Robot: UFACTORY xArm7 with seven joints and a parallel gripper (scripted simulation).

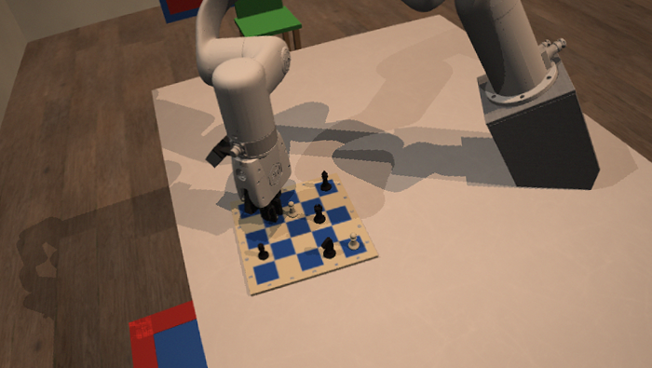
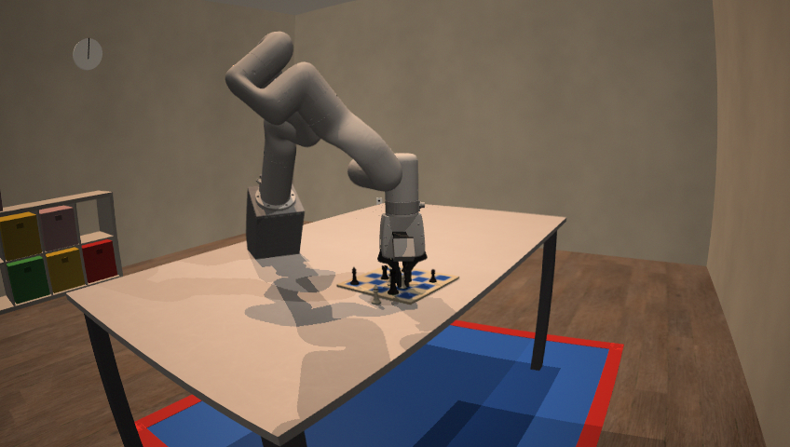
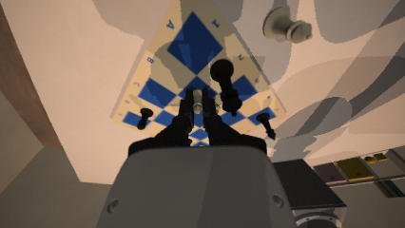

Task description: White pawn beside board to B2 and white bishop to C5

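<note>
Right now my hand is 4 cm to the left of the tall black piece. Also, from my hand: white bishop (10 cm to the right, 1 cm below); then black pawn (8 cm to the left, 4 cm ahead, 1 cm below); then chessboard (4 cm to the left, 4 cm behind, 3 cm below).
</note>
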